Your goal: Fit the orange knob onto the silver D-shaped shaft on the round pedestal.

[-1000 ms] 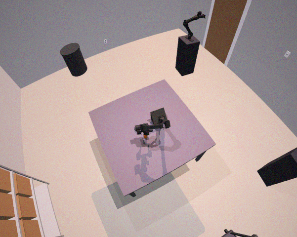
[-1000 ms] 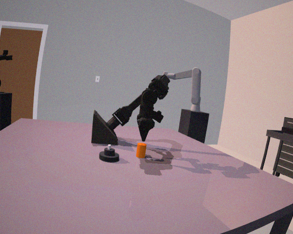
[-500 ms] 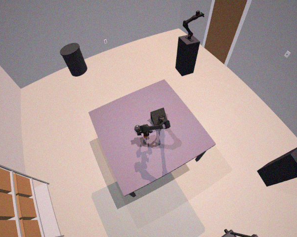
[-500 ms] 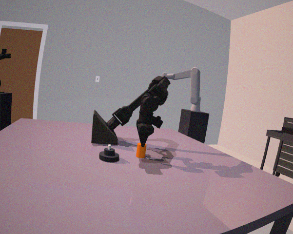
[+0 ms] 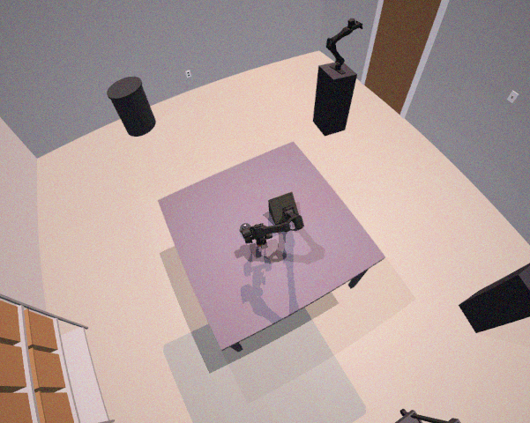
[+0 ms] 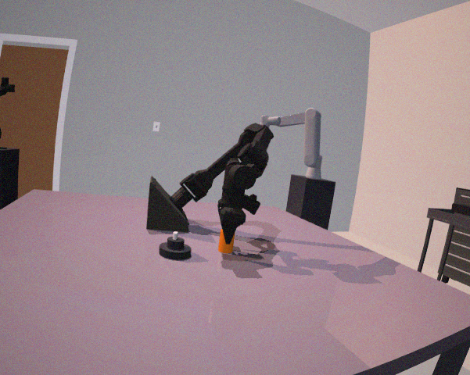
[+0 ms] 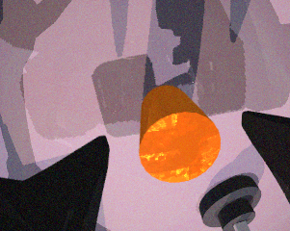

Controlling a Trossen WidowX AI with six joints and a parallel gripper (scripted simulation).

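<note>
Now: the orange knob 1 cm above my gripper tip. The rest, counted from my gripper tip: round black pedestal 15 cm to the right, 4 cm ahead, 1 cm below.
</note>
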